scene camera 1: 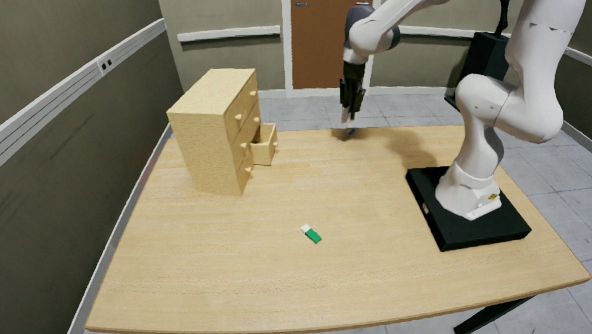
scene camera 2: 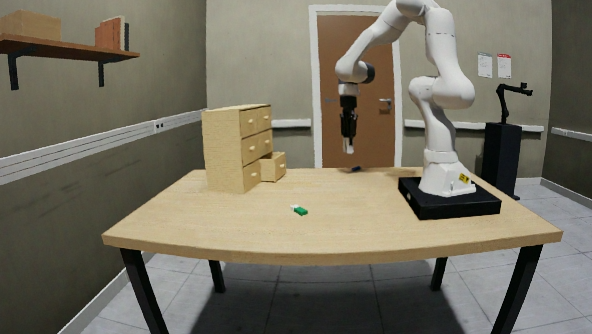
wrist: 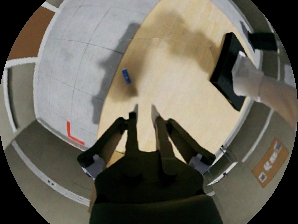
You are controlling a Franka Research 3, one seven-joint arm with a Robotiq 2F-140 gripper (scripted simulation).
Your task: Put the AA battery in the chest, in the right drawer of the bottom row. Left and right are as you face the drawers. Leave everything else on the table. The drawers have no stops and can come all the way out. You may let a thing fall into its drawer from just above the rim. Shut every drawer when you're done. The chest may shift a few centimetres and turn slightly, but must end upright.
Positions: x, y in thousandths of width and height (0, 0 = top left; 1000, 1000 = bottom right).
Scene:
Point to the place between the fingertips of the gripper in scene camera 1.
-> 585, 373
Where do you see a wooden chest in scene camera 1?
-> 334, 358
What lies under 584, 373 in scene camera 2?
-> The gripper.

